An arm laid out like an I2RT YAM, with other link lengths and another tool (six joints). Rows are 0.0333 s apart.
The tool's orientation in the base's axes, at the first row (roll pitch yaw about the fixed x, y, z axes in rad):
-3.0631 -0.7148 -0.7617
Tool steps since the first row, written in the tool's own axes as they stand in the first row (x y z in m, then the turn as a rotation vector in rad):
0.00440 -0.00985 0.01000 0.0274 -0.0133 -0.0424
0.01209 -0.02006 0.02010 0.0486 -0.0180 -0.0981
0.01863 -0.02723 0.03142 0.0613 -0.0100 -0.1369
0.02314 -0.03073 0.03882 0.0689 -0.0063 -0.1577
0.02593 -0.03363 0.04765 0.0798 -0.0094 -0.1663
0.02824 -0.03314 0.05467 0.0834 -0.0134 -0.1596
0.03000 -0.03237 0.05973 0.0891 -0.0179 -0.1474
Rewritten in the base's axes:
0.01409 0.00122 -0.00406 0.0013 0.0125 0.0507
0.03026 0.00096 -0.00602 -0.0134 0.0270 0.1068
0.04446 -0.00149 -0.00983 -0.0321 0.0296 0.1438
0.05310 -0.00411 -0.01224 -0.0414 0.0310 0.1643
0.06117 -0.00685 -0.01689 -0.0379 0.0311 0.1781
0.06581 -0.01119 -0.02069 -0.0298 0.0296 0.1756
0.06894 -0.01468 -0.02339 -0.0173 0.0252 0.1704

